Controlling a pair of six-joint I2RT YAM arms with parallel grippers.
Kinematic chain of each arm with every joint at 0, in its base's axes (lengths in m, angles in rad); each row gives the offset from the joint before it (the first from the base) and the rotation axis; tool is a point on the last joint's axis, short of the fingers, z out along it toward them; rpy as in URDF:
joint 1: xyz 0 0 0.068 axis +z
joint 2: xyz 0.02 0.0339 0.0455 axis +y
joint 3: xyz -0.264 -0.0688 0 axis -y
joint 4: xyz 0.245 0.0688 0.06 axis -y
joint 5: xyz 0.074 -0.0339 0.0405 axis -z
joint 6: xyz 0.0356 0 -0.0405 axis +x
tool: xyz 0 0 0 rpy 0 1.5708 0
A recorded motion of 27 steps. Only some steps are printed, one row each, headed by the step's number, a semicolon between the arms.
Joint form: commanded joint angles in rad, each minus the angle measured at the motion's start. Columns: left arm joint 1, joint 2, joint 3, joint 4, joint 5, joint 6; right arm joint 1, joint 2, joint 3, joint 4, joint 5, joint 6.
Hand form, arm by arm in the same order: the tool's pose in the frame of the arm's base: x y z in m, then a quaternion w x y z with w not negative. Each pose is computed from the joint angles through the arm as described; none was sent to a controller.
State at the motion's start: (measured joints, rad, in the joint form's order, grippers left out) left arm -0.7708 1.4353 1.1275 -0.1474 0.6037 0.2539; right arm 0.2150 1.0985 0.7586 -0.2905 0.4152 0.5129
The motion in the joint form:
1: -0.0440 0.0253 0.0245 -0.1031 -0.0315 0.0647; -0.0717 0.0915 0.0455 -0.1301 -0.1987 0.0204
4: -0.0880 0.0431 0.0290 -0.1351 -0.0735 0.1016; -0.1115 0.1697 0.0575 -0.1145 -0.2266 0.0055
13: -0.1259 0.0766 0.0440 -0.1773 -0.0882 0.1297; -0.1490 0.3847 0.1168 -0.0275 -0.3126 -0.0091
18: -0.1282 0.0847 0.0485 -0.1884 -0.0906 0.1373; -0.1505 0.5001 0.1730 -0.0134 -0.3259 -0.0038
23: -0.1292 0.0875 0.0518 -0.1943 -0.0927 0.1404; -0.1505 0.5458 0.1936 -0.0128 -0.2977 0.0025
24: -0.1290 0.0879 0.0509 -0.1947 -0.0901 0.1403; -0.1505 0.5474 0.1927 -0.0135 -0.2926 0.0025
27: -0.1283 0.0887 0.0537 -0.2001 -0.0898 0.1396; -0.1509 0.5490 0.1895 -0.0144 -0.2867 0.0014
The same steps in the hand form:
1: 0.2129 -0.2539 0.3035 0.39000 0.56590 0.63461 -0.35346; 0.2453 0.0277 0.2434 0.38299 0.21826 0.89715 0.02848
4: 0.2041 -0.2640 0.2963 0.37649 0.58754 0.63240 -0.33635; 0.2586 0.0201 0.2301 0.35809 0.22432 0.90606 0.02241
13: 0.1973 -0.2751 0.2870 0.35107 0.60881 0.63073 -0.32906; 0.2977 0.0160 0.1984 0.31743 0.22155 0.92107 0.04229
18: 0.1974 -0.2763 0.2850 0.34593 0.61220 0.63171 -0.32633; 0.3183 0.0174 0.1826 0.29518 0.22328 0.92801 0.04260
23: 0.1974 -0.2768 0.2847 0.34425 0.61348 0.63217 -0.32480; 0.3254 0.0168 0.1749 0.28753 0.23023 0.92930 0.02703
24: 0.1974 -0.2768 0.2843 0.34310 0.61369 0.63210 -0.32575; 0.3253 0.0166 0.1741 0.28672 0.23091 0.92945 0.02422
27: 0.1976 -0.2767 0.2845 0.34157 0.61338 0.63326 -0.32568; 0.3246 0.0163 0.1727 0.28490 0.23136 0.92999 0.02045

